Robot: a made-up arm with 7 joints. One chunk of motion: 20 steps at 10 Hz.
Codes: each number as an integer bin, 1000 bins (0 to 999) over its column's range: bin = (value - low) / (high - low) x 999, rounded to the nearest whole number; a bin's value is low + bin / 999 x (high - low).
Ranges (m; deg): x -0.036..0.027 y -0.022..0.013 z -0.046..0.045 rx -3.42..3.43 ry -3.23..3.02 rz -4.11..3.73
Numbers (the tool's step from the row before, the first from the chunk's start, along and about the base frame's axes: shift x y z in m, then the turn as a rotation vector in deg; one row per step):
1: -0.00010 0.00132 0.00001 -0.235 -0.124 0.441
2: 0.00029 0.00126 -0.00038 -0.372 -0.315 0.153
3: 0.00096 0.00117 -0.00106 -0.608 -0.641 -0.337
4: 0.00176 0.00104 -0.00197 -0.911 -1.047 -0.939
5: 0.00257 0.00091 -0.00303 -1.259 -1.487 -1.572
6: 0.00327 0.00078 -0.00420 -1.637 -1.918 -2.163
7: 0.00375 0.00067 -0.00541 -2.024 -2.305 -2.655
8: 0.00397 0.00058 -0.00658 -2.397 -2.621 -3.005
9: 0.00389 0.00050 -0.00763 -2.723 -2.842 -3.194
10: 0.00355 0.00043 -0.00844 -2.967 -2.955 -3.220
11: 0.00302 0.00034 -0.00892 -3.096 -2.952 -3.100
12: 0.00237 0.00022 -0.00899 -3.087 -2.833 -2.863
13: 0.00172 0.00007 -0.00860 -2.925 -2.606 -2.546
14: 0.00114 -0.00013 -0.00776 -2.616 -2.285 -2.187
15: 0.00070 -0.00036 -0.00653 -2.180 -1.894 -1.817
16: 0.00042 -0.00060 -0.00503 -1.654 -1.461 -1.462
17: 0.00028 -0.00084 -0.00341 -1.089 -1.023 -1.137
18: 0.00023 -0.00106 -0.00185 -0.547 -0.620 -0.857
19: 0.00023 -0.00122 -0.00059 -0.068 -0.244 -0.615
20: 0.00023 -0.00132 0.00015 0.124 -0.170 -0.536
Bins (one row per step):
1: 569 666 505 464 496 580
2: 575 664 501 445 466 543
3: 586 661 493 410 414 481
4: 599 658 483 366 349 404
5: 612 654 472 315 279 323
6: 623 650 459 260 210 248
7: 630 647 446 204 148 185
8: 634 644 433 149 97 141
9: 633 642 421 102 62 117
10: 627 640 412 66 44 113
11: 619 638 407 47 44 129
12: 608 634 406 49 63 159
13: 598 630 411 72 100 199
14: 589 624 420 117 151 245
15: 582 618 433 181 214 292
16: 578 611 450 258 283 337
17: 575 604 468 340 353 379
18: 575 598 485 419 417 415
19: 575 593 499 489 477 445
20: 575 590 507 517 489 455

